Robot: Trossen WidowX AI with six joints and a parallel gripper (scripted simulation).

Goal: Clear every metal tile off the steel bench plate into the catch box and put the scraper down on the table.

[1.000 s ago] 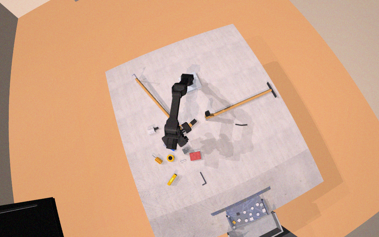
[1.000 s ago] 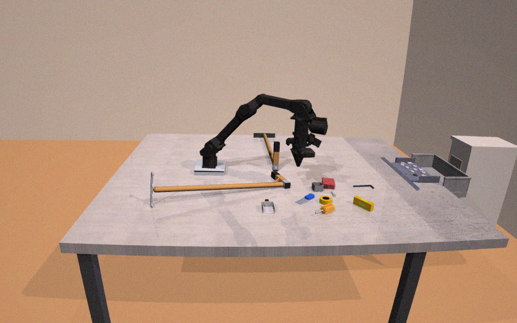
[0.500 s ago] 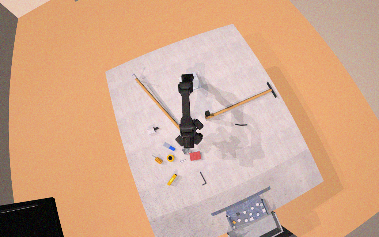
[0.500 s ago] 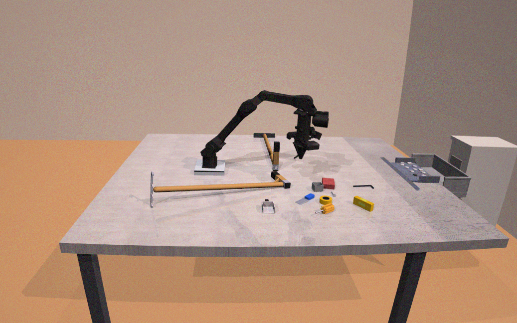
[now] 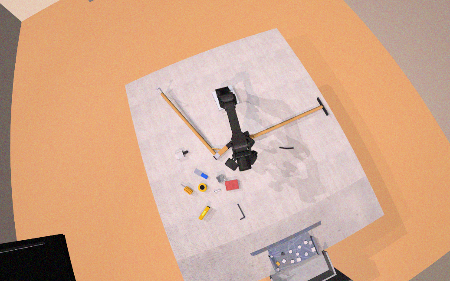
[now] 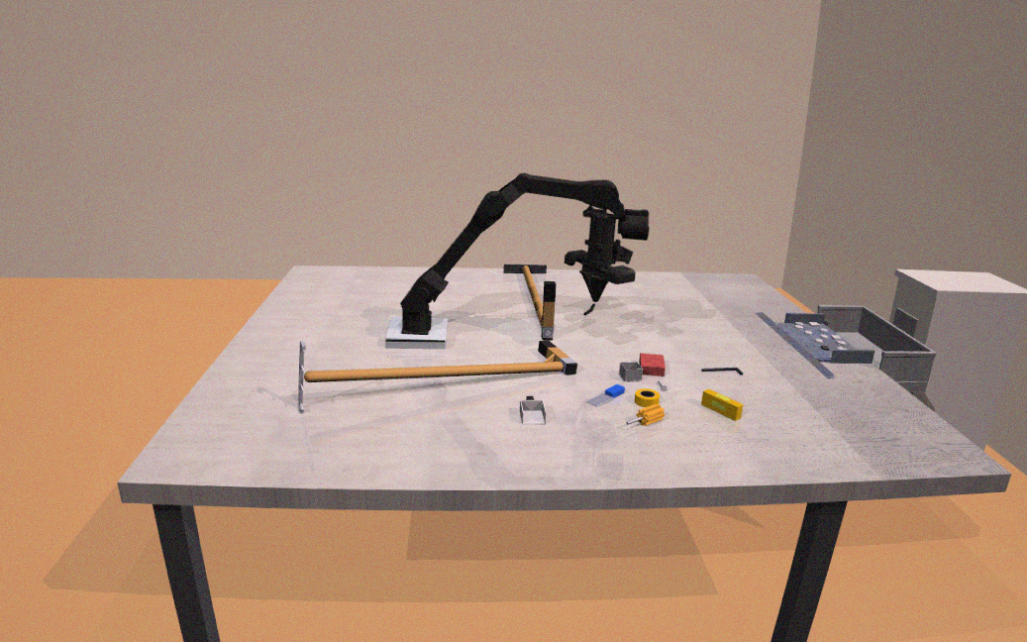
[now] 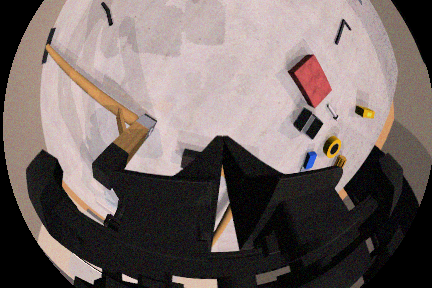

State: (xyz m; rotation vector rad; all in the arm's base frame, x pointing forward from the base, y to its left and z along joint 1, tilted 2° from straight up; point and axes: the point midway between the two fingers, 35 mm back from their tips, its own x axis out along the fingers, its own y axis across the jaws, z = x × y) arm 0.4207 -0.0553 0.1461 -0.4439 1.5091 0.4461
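The long scraper is 360 mm to the left of my gripper tip, 110 mm behind it and 60 mm below it. Also, from my gripper tip: grey box: 150 mm to the right, 120 mm below, 60 mm ahead; blue piece: 250 mm to the right, 120 mm below; red block: 120 mm ahead, 110 mm below, 100 mm to the right.
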